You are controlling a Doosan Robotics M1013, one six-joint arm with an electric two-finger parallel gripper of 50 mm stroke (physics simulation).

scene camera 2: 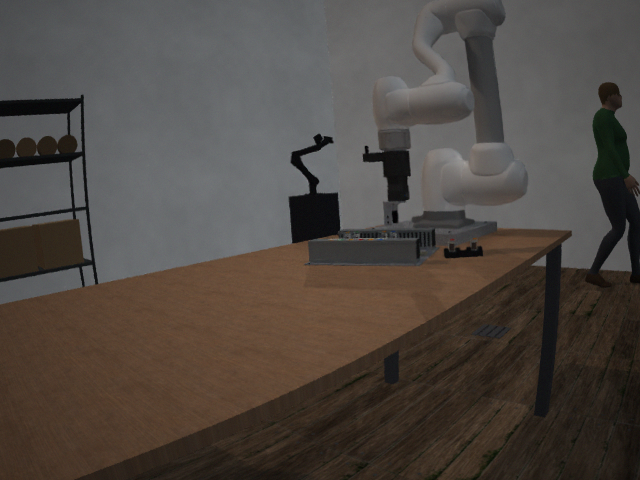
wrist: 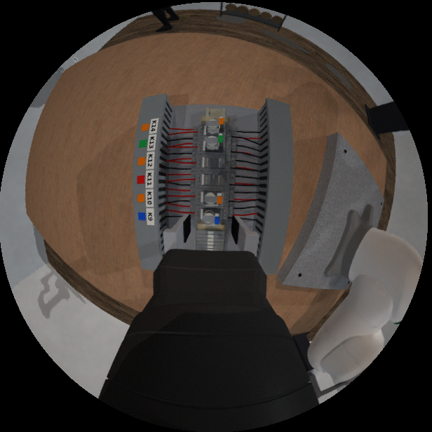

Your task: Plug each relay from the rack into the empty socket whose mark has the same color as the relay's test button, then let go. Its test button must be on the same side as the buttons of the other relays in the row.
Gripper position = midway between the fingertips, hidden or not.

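Panel point(wrist: 186, 116) in sight. My gripper point(scene camera 2: 391, 224), visible in the wrist view point(wrist: 210, 223) too.
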